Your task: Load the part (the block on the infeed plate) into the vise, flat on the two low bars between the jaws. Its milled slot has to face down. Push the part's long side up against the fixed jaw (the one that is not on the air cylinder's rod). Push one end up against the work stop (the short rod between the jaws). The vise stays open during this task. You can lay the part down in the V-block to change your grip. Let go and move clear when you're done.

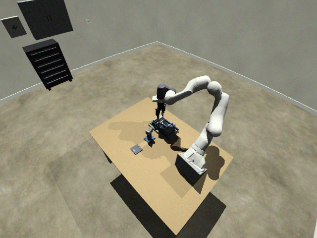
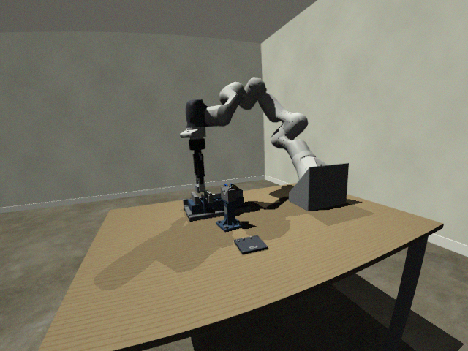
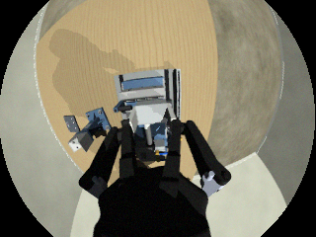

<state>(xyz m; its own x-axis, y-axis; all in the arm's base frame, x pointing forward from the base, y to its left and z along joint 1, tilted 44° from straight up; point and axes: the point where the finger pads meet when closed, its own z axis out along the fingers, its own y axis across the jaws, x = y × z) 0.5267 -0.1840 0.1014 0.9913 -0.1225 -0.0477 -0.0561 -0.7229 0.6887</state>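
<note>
The part lies 30 mm below my hand.
</note>
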